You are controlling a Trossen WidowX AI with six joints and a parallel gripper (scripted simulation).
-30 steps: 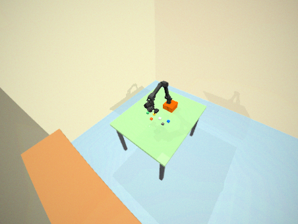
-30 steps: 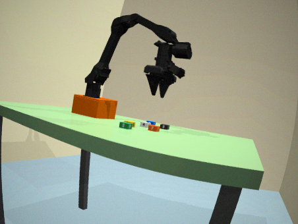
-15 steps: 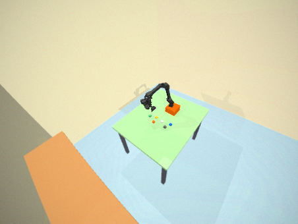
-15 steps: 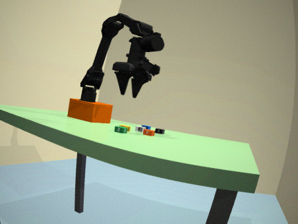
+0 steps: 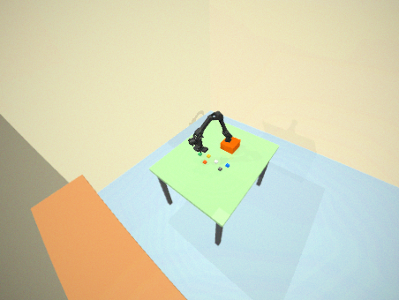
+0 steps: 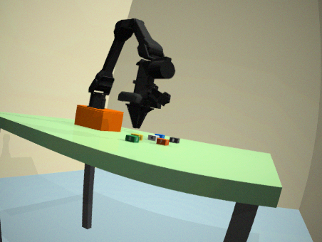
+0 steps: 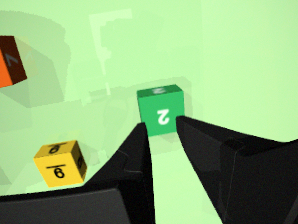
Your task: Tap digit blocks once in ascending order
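The green block lies 10 mm behind my gripper tip, 10 mm to the right of it and 30 mm below it. Also, from my gripper tip: yellow block 20 mm behind, 90 mm to the left, 30 mm below; then orange block 70 mm ahead, 90 mm to the left, 30 mm below; then white block 20 mm ahead, 190 mm to the left, 30 mm below.
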